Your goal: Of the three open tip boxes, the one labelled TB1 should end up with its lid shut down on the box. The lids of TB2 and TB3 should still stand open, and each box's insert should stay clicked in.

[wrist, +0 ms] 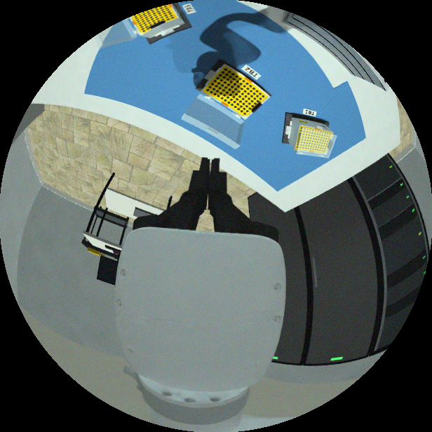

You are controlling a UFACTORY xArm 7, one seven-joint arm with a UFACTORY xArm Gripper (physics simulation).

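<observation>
The box labelled TB1 (pixel 314 139) stands at the right on the blue mat, with its clear lid lying over the yellow insert; whether it is fully latched is too small to tell. The box labelled TB2 (pixel 235 91) stands at the upper middle, yellow insert in place, its clear lid (pixel 214 121) open toward the near table edge. The box labelled TB3 (pixel 156 21) is at the top left, partly cut off, its clear lid (pixel 117 36) open to the left. My gripper (pixel 210 168) is shut and empty, in view below TB2's open lid, apart from the boxes.
The blue mat (pixel 135 75) lies on a white table (pixel 165 131). Dark cabinets (pixel 340 260) with green lights stand at the right. A wheeled cart (pixel 125 231) stands at the left beyond the table edge. A grey ridged plate (pixel 345 50) is at the upper right. The arm's shadow falls around TB2.
</observation>
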